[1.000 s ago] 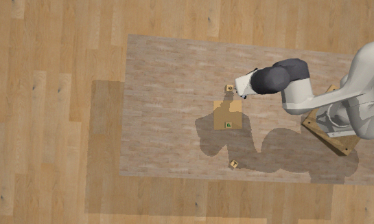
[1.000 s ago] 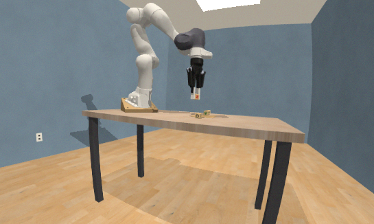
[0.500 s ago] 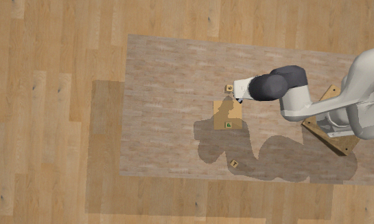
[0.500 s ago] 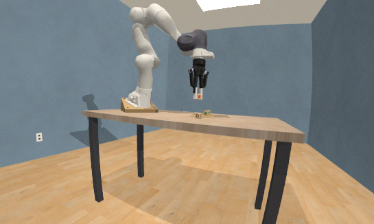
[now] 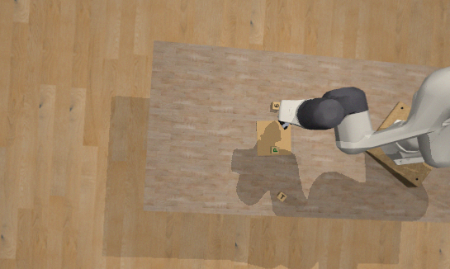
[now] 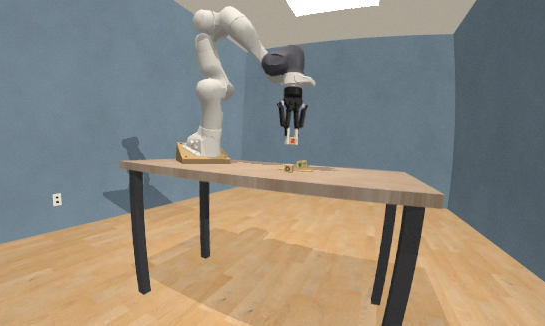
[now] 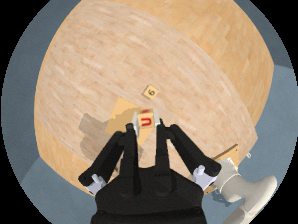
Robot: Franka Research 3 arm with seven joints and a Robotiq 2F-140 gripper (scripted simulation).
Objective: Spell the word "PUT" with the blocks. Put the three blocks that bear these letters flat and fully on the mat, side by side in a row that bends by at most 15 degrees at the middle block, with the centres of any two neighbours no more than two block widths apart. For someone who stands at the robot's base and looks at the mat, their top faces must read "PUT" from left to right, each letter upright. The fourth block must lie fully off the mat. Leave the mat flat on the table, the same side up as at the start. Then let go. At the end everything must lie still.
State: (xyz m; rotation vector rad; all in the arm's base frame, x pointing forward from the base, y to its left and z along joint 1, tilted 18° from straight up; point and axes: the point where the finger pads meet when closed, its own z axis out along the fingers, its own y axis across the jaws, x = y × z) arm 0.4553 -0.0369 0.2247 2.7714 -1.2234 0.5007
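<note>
My hand is 1 cm short of the tan mat, 9 cm to the right of it and 14 cm above it. Round my hand: green P block: 14 cm to the left, 12 cm below; then block marked 6: 1 cm ahead, 4 cm to the right, 13 cm below; then red U block: 2 cm below.
</note>
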